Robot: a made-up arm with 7 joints. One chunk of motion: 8 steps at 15 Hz.
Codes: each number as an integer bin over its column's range. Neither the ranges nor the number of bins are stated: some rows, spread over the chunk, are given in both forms.
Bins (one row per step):
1: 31 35 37 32 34 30 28
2: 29 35 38 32 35 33 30
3: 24 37 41 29 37 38 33
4: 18 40 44 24 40 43 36
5: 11 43 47 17 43 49 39
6: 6 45 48 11 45 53 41
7: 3 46 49 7 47 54 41
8: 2 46 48 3 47 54 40
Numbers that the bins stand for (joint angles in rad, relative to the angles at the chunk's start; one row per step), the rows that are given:
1: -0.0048 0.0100 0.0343 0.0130 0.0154 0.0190 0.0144
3: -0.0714 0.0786 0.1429 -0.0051 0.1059 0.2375 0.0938
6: -0.2429 0.3529 0.3329 -0.1137 0.3471 0.6470 0.2208
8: -0.2810 0.3871 0.3329 -0.1619 0.4075 0.6743 0.2049
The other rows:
2: -0.0238 0.0100 0.0614 0.0130 0.0456 0.1010 0.0462
4: -0.1286 0.1814 0.2243 -0.0352 0.1963 0.3740 0.1414
5: -0.1952 0.2843 0.3057 -0.0775 0.2868 0.5378 0.1890
7: -0.2714 0.3871 0.3600 -0.1378 0.4075 0.6743 0.2208

